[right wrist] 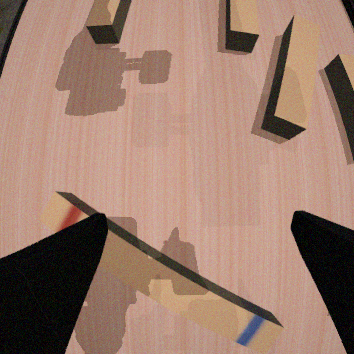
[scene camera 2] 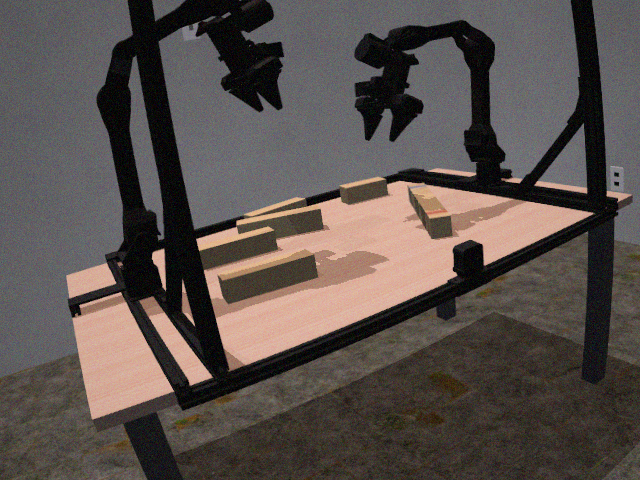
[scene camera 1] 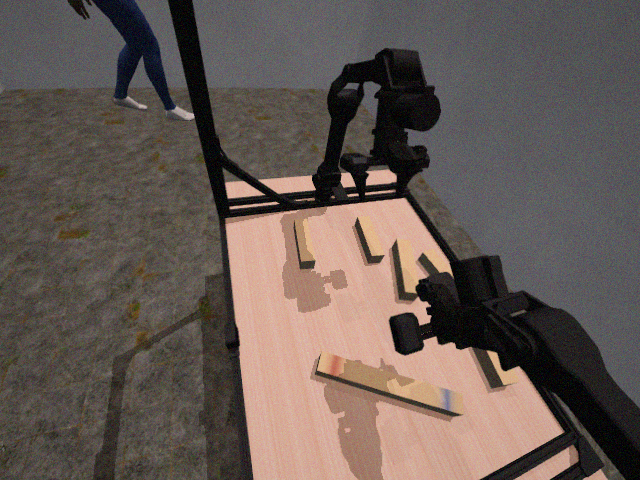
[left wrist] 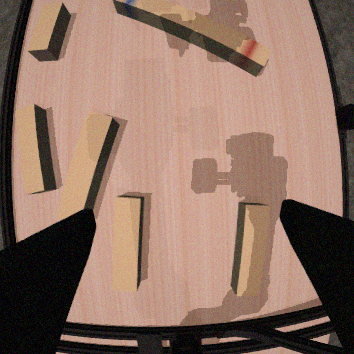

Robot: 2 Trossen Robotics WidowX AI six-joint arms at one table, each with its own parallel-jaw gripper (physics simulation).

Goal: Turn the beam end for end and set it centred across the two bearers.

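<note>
The long beam lies flat and slanting on the table. In scene camera 1 its red band is at the left end, its blue band at the right end. Two nearly parallel blocks, seemingly the bearers, lie apart from it and from each other: one bearer and the other bearer. My left gripper is open, empty, high above the bearer side. My right gripper is open, empty, high above the beam side.
Three more wooden blocks lie along one side: a slanted block, a block beside it, and a shorter block near the beam's blue end. Black rails edge the table; a dark post rises at one corner.
</note>
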